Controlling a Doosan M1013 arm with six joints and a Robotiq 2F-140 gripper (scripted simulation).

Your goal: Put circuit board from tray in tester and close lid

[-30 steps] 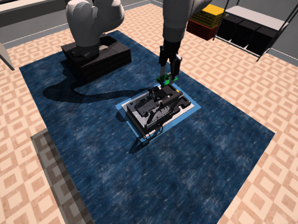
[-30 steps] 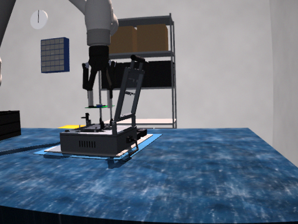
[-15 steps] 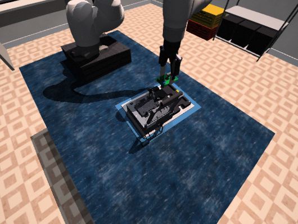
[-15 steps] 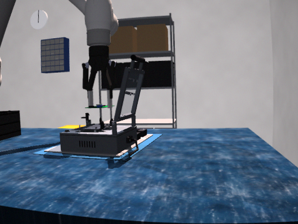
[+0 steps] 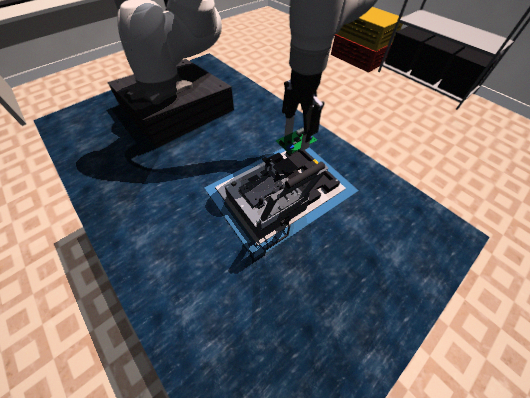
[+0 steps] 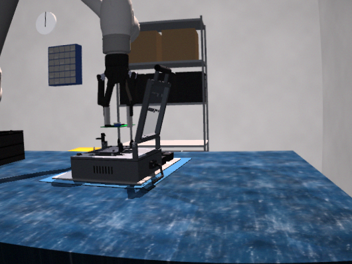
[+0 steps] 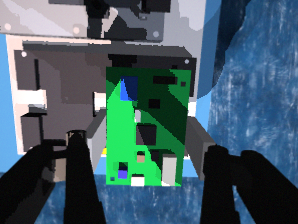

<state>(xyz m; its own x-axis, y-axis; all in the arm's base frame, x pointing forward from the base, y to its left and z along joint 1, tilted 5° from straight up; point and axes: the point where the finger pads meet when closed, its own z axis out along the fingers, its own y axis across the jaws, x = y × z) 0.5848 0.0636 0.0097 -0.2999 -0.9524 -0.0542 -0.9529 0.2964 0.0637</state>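
Right now the green circuit board is 2 cm below my hand. From my hand the other things lie so: latch hook (11 cm to the right, 5 cm below, 4 cm behind); tester lid (22 cm to the right, 12 cm ahead, 4 cm above); tester plate (18 cm to the right, 7 cm below, 1 cm ahead).
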